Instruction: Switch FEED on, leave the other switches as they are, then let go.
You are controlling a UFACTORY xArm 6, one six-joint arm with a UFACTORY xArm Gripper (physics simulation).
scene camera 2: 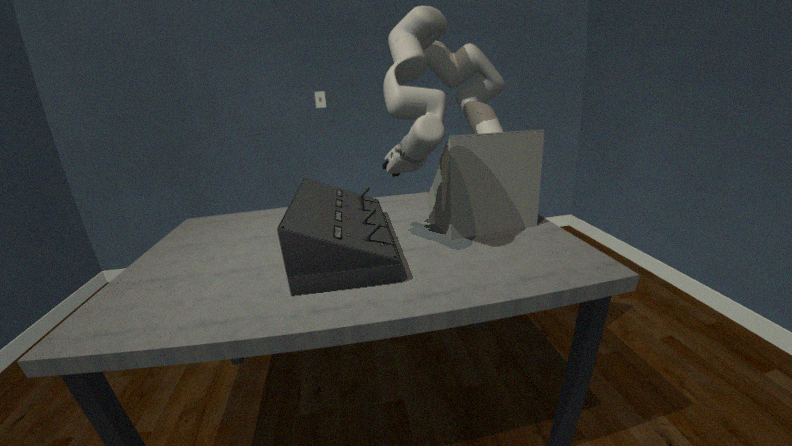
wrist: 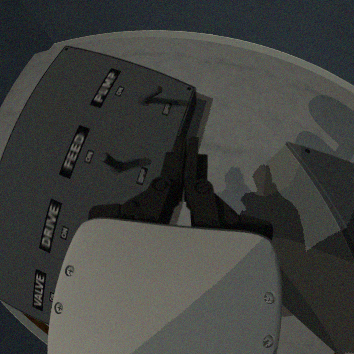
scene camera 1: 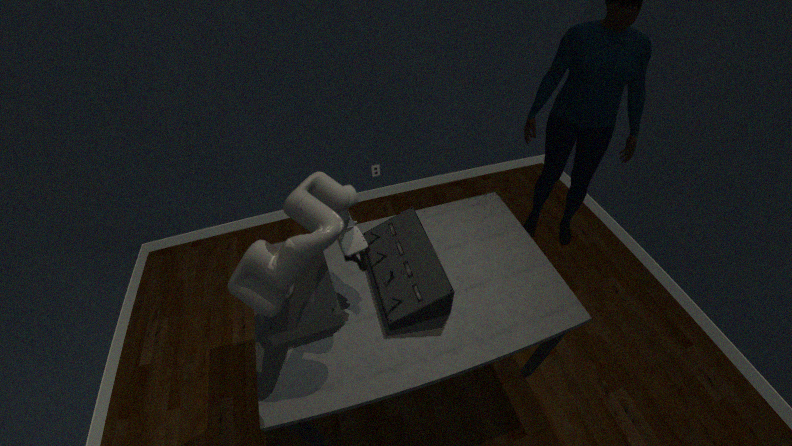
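Where they show: gripper, fingertip midpoint: (scene camera 2: 394,171) (wrist: 187,150) (scene camera 1: 364,270); arm's base at its link origin: (scene camera 2: 498,156).
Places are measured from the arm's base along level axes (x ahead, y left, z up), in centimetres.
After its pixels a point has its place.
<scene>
The dark sloped switch panel (scene camera 1: 429,263) @(x 58.7, y -8.7, z -6.6 cm) (scene camera 2: 310,207) @(x 59.0, y 5.3, z -7.1 cm) (wrist: 35,165) @(x 56.0, y -1.7, z -8.1 cm) stands on the table. In the wrist view the FEED lever (wrist: 112,163) @(x 43.3, y -4.4, z -10.1 cm) (scene camera 1: 390,277) @(x 43.1, y -4.6, z -12.1 cm) leans toward its ON label, and the PUMP lever (wrist: 154,95) @(x 40.3, y -15.8, z -10.5 cm) (scene camera 1: 394,304) @(x 40.1, y -16.5, z -14.2 cm) leans toward OFF. The DRIVE lever (scene camera 1: 380,257) @(x 43.2, y 8.0, z -14.0 cm) (scene camera 2: 370,216) @(x 43.4, y 7.9, z -11.2 cm) and VALVE lever (scene camera 1: 372,238) @(x 43.8, y 20.4, z -14.3 cm) (scene camera 2: 375,233) @(x 44.6, y 19.8, z -11.1 cm) lean toward the low OFF side; my gripper's housing hides both in the wrist view. My gripper (scene camera 1: 363,266) @(x 33.0, y -4.7, z -2.4 cm) (scene camera 2: 390,170) @(x 33.0, y -4.7, z -2.4 cm) (wrist: 187,150) @(x 33.0, y -4.7, z -2.4 cm) is shut and empty, raised near the panel's low edge, apart from the levers.
The pale table (scene camera 1: 498,265) @(x 93.4, y -12.6, z -22.0 cm) (scene camera 2: 193,310) @(x 88.6, y 23.3, z -22.0 cm) carries the panel and a grey box-like stand (scene camera 2: 498,177) @(x 4.9, y 8.7, z -4.5 cm) at my arm's base. A person (scene camera 1: 593,83) stands beyond the table's far right corner in scene camera 1. The lighting is dim.
</scene>
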